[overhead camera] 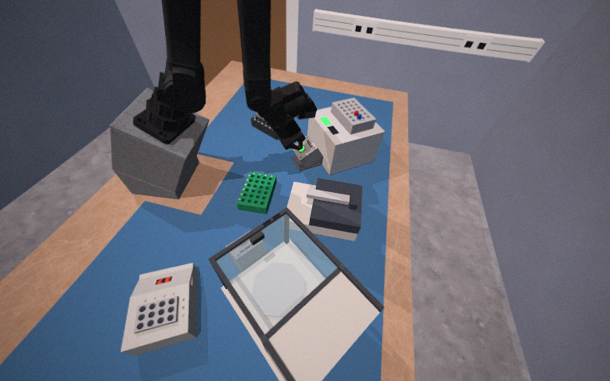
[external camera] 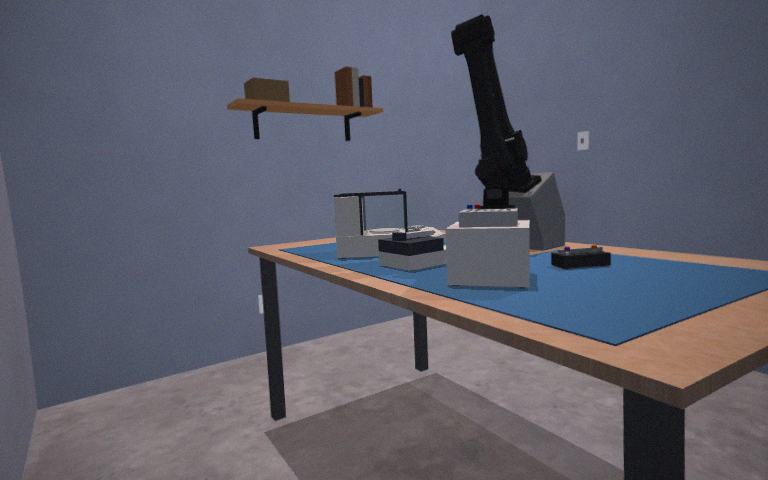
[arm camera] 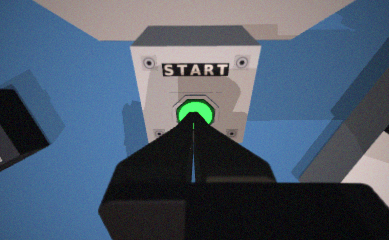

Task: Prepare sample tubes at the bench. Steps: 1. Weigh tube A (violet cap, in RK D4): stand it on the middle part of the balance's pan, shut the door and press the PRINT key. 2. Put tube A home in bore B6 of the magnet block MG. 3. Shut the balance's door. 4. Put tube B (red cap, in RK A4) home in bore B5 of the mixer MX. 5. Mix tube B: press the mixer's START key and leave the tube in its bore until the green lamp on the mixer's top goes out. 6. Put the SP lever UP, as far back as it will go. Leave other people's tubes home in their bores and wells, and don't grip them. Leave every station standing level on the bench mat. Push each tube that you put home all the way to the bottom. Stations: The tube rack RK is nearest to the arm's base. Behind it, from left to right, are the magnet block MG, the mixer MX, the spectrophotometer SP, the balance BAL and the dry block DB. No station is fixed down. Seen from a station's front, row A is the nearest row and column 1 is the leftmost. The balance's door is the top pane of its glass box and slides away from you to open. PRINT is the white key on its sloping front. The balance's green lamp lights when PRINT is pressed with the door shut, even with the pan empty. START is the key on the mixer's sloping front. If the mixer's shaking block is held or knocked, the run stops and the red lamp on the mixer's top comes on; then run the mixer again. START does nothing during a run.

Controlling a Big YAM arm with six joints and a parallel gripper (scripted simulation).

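Right now my hand is 1 cm short of the green start key and 1 cm above it. Also, from my hand: blue-capped tube: 16 cm ahead, 8 cm to the left, 8 cm above; then green rack RK: 7 cm behind, 18 cm to the right, 6 cm below; then grey shaking block: 13 cm ahead, 12 cm to the left, 8 cm above.
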